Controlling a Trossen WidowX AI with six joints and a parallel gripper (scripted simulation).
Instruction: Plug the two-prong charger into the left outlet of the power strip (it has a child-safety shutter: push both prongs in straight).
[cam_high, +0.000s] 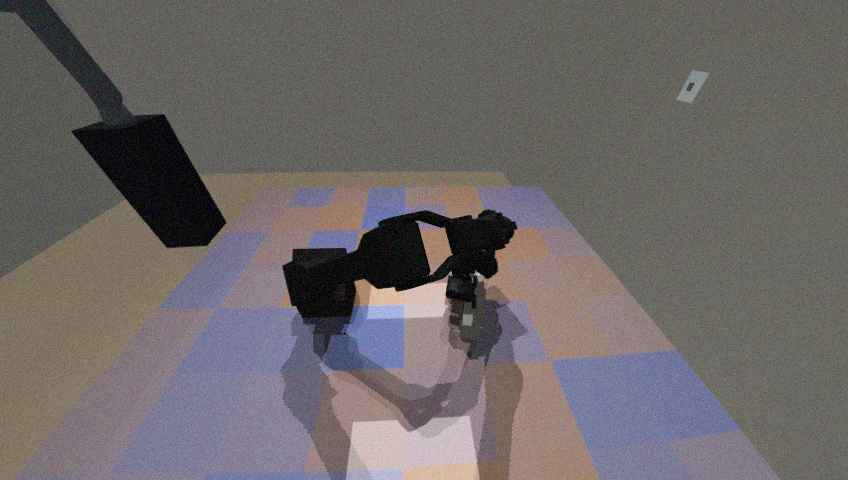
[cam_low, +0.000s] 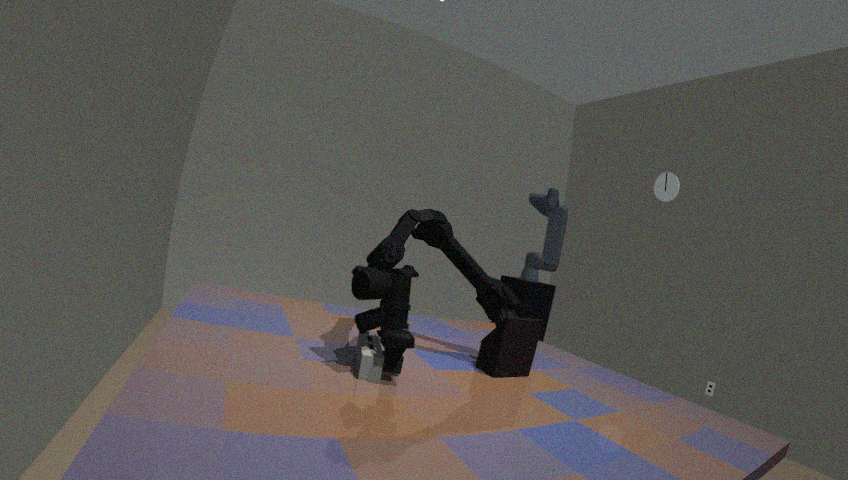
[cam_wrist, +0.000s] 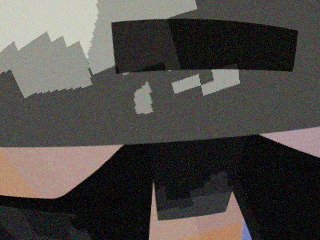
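Right now the two-prong charger is 2 cm ahead of my gripper tip and 1 cm above it.
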